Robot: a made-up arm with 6 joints.
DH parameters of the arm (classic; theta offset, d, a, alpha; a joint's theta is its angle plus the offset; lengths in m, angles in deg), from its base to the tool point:
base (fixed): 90 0.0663 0 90
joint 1: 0 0.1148 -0.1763 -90
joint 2: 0 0.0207 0.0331 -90
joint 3: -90 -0.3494 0.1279 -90
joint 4: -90 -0.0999 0.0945 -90
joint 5: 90 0.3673 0.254 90
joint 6: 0 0.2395 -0.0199 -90
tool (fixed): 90 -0.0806 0 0
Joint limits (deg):
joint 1: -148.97..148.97
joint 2: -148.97..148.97
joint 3: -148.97..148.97
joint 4: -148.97..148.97
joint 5: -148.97..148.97
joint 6: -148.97..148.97
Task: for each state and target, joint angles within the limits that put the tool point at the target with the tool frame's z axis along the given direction. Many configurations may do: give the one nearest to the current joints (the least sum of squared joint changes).
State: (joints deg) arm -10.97 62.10 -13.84 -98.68 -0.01 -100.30
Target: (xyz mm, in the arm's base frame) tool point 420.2 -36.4 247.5 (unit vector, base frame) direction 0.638 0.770 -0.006
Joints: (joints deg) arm -40.99 118.06 20.38 -72.48 13.71 -98.80
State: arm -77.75 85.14 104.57 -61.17 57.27 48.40
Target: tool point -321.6 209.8 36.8 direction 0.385 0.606 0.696
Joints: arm -115.99 82.36 123.31 -94.50 81.26 29.23
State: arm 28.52 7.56 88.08 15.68 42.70 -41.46
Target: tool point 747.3 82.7 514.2 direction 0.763 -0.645 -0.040
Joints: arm 21.97 -0.24 90.72 43.47 78.63 -85.28
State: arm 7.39 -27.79 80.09 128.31 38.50 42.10
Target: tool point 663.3 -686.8 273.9 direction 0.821 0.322 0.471
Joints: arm 17.00 -16.50 36.83 80.43 60.71 40.10
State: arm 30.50 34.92 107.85 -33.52 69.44 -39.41
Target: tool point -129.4 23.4 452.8 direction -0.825 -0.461 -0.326
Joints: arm 23.35 49.39 104.71 -66.49 69.07 7.25
